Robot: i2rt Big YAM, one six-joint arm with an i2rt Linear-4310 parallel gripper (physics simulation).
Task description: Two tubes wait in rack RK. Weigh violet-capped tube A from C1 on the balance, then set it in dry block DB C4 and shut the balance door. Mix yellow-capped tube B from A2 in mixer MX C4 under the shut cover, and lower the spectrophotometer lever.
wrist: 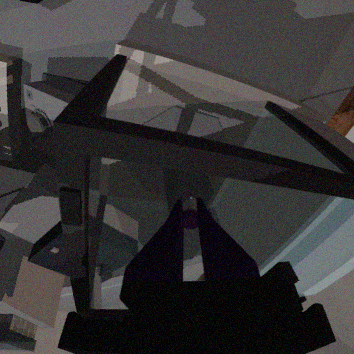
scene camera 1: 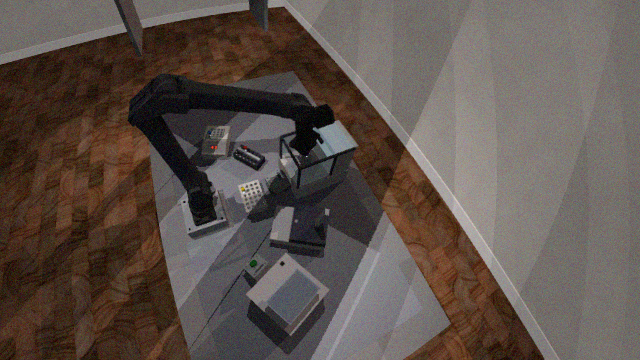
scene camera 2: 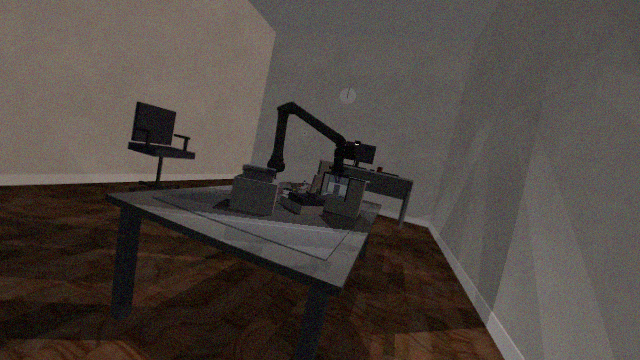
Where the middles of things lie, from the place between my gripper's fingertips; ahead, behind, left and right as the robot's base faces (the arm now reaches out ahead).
My gripper is now 5 cm short of the glass-box balance (scene camera 1: pixel 307 175) and 4 cm above it. The rest, counted from my hand: mixer (scene camera 1: pixel 265 287): 26 cm behind, 44 cm to the right, 6 cm below; PRINT button box (wrist: pixel 44 99): 10 cm behind, 1 cm to the right, 11 cm below; sliding door pane (scene camera 1: pixel 334 138): 11 cm ahead, 6 cm above.
